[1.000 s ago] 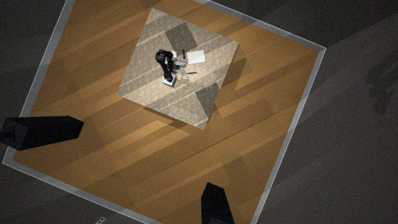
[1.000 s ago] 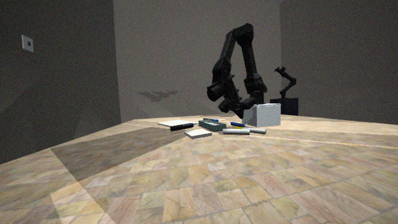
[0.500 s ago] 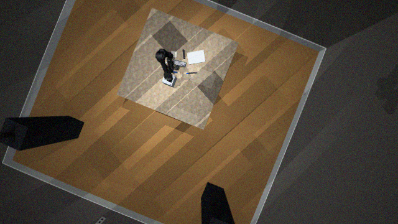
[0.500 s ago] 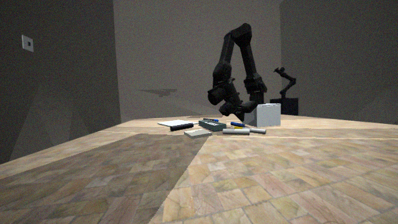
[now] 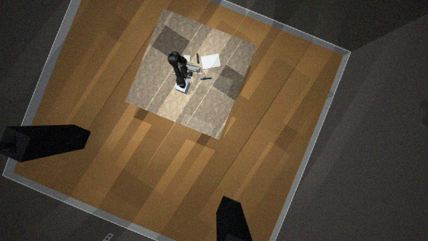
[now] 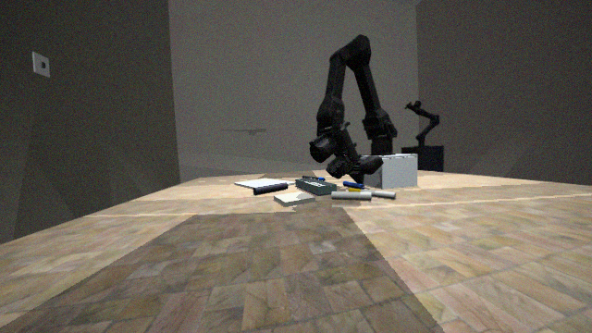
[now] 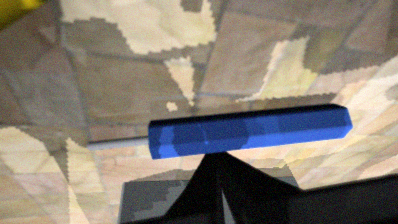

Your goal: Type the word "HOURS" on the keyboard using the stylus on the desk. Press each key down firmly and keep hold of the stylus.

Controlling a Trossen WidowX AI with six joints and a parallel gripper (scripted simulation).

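My gripper tip is 50 mm short of the yellow-capped white marker and 100 mm to the right of it. Round my gripper tip: blue-capped pen 90 mm ahead, 210 mm to the right; blue stylus 20 mm ahead, 20 mm to the left; flat pad 250 mm ahead, 90 mm to the left.
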